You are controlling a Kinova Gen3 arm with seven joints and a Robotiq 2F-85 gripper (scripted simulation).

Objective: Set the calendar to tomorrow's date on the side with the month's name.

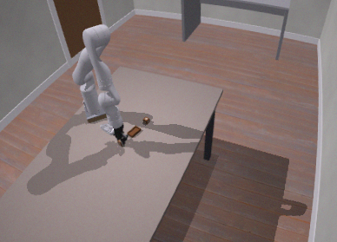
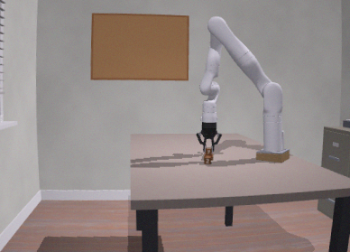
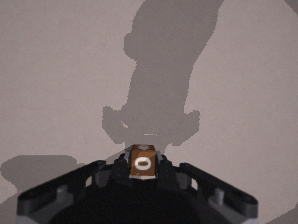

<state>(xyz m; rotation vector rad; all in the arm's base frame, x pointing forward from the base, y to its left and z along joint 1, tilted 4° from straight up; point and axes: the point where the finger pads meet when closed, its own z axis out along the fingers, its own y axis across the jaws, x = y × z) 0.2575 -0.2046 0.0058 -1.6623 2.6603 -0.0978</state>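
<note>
The brown number cube is 1 cm below my hand. The rest, counted from my hand: brown calendar tray 10 cm to the left, 4 cm ahead, 2 cm below; then digit cube 19 cm to the left, 9 cm ahead, 1 cm below.
</note>
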